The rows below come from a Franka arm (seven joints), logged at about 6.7 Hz.
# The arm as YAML. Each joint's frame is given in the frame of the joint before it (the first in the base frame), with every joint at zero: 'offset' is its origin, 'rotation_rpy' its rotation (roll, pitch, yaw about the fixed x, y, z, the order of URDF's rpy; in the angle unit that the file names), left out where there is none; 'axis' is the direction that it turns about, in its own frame. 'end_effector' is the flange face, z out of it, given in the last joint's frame.
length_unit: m
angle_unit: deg
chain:
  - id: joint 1
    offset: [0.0, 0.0, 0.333]
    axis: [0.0, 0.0, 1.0]
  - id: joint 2
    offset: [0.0, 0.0, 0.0]
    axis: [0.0, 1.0, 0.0]
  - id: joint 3
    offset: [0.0, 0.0, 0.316]
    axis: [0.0, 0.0, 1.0]
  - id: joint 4
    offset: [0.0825, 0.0, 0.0]
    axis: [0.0, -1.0, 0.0]
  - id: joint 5
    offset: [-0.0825, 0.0, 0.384]
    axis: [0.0, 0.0, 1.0]
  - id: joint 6
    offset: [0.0, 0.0, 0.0]
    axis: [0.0, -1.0, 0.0]
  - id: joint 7
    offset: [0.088, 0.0, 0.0]
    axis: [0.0, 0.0, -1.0]
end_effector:
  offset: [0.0, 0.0, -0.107]
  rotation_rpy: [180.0, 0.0, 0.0]
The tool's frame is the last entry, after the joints.
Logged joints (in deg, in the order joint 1, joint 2, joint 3, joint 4, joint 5, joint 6, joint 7), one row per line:
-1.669 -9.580 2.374 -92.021 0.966 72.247 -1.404
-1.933 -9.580 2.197 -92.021 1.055 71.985 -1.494
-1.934 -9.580 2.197 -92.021 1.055 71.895 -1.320
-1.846 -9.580 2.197 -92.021 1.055 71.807 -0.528
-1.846 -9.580 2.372 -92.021 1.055 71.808 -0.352
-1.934 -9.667 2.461 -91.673 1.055 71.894 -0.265
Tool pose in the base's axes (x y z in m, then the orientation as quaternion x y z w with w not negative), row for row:
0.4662 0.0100 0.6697 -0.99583 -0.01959 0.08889 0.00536
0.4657 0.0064 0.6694 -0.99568 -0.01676 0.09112 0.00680
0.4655 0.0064 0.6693 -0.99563 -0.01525 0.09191 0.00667
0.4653 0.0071 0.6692 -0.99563 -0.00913 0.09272 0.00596
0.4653 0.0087 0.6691 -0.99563 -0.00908 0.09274 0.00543
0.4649 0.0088 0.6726 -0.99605 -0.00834 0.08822 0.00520
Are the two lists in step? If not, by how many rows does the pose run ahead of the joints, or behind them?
They are in step.
